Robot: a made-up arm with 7 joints.
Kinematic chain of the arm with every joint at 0, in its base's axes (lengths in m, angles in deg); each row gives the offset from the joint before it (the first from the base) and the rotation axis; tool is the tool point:
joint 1: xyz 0 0 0.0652 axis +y
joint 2: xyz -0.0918 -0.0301 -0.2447 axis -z
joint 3: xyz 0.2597 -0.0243 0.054 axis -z
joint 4: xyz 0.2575 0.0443 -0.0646 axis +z
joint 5: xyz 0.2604 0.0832 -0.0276 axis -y
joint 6: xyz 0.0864 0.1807 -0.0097 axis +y
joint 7: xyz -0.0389 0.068 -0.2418 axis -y
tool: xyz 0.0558 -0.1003 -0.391
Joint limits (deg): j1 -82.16..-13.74 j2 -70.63..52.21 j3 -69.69..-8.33 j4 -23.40..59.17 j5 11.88..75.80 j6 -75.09..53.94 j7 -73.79..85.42
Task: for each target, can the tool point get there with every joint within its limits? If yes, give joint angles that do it. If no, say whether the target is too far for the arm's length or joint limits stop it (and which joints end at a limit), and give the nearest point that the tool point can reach.
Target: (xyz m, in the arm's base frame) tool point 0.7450 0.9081 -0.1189
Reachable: yes | joints -19.05 20.48 -54.57 21.66 58.28 -41.70 -49.58
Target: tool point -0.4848 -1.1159 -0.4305
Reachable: no: joint limits stop it (at a limit: joint 2, joint 3, joint 4, joint 6) | nearest point -0.7064 -0.1920 -0.6571 | short by 0.977 m
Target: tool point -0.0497 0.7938 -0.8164
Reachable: yes | joints -18.95 -47.58 -25.55 44.66 49.21 19.63 -15.00
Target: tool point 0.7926 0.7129 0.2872
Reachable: yes | joints -44.13 32.71 -43.91 39.40 30.65 -10.23 50.16
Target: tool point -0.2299 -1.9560 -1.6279
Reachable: no: too far | nearest point -0.1512 -0.2063 -1.0486 | short by 1.845 m
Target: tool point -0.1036 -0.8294 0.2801
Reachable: no: joint limits stop it (at a limit: joint 1, joint 2, joint 3, joint 4, joint 6, joint 7) | nearest point -0.0901 -0.6634 0.7107 | short by 0.462 m
